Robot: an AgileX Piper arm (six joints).
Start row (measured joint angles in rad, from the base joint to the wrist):
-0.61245, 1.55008, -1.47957, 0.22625, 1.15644, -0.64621
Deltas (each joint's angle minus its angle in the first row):
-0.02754, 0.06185, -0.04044, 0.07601, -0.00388, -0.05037
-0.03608, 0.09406, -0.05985, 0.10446, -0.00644, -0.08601
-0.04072, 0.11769, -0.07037, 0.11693, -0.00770, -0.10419
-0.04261, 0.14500, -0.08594, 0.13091, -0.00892, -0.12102
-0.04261, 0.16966, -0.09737, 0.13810, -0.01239, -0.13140
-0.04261, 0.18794, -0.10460, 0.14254, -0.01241, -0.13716
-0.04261, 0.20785, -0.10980, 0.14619, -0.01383, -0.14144
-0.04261, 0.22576, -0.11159, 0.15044, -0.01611, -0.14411
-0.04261, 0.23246, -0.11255, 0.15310, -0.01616, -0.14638
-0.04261, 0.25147, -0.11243, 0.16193, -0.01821, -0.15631
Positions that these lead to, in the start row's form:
-0.63999, 1.61193, -1.52001, 0.30226, 1.15256, -0.69658
-0.64853, 1.64414, -1.53942, 0.33071, 1.15000, -0.73222
-0.65317, 1.66777, -1.54994, 0.34318, 1.14874, -0.75040
-0.65506, 1.69508, -1.56551, 0.35716, 1.14752, -0.76723
-0.65506, 1.71974, -1.57694, 0.36435, 1.14405, -0.77761
-0.65506, 1.73802, -1.58417, 0.36879, 1.14403, -0.78337
-0.65506, 1.75793, -1.58937, 0.37244, 1.14261, -0.78765
-0.65506, 1.77584, -1.59116, 0.37669, 1.14033, -0.79032
-0.65506, 1.78254, -1.59212, 0.37935, 1.14028, -0.79259
-0.65506, 1.80155, -1.59200, 0.38818, 1.13823, -0.80252

